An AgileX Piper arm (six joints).
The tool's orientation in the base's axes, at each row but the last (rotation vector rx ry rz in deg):
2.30, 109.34, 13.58
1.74, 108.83, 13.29
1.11, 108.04, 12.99
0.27, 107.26, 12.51
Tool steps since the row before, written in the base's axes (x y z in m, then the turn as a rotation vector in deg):
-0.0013, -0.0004, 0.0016, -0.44, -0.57, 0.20
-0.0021, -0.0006, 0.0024, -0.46, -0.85, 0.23
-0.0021, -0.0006, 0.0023, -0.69, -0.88, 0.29
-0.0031, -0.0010, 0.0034, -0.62, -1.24, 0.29
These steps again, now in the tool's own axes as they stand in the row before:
-0.0011, 0.0000, -0.0018, -0.12, -0.48, -0.56
-0.0016, 0.0000, -0.0028, -0.17, -0.75, -0.63
-0.0016, 0.0000, -0.0028, -0.16, -0.75, -0.87
-0.0024, -0.0001, -0.0041, -0.22, -1.11, -0.85

